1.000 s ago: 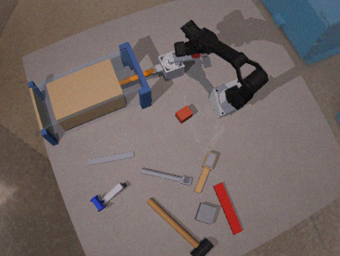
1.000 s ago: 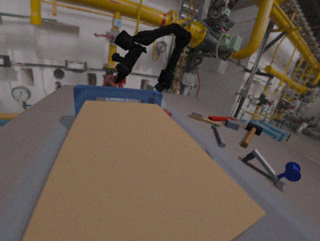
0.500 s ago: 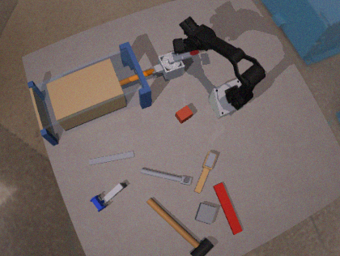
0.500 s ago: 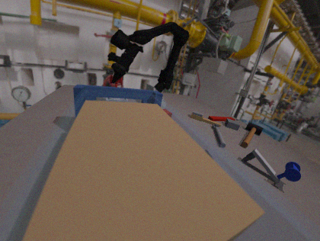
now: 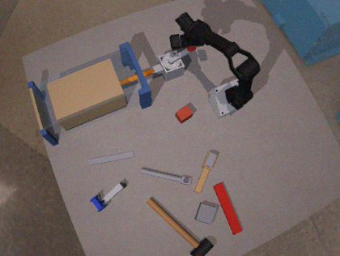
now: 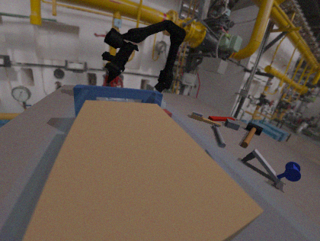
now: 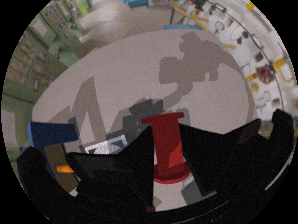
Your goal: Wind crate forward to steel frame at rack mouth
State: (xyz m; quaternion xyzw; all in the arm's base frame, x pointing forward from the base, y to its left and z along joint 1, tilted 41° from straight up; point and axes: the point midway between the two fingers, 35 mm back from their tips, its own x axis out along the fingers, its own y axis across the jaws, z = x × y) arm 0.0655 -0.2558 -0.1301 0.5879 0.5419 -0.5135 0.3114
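Right now my gripper tip is 40 mm short of the red-knobbed crank, 20 mm to the right of it and 30 mm above it. Also, from my gripper tip: blue steel frame 260 mm ahead, 20 mm to the left, 30 mm below; then red knob 20 mm to the left; then grey winch 90 mm ahead, 20 mm to the left, 100 mm below.
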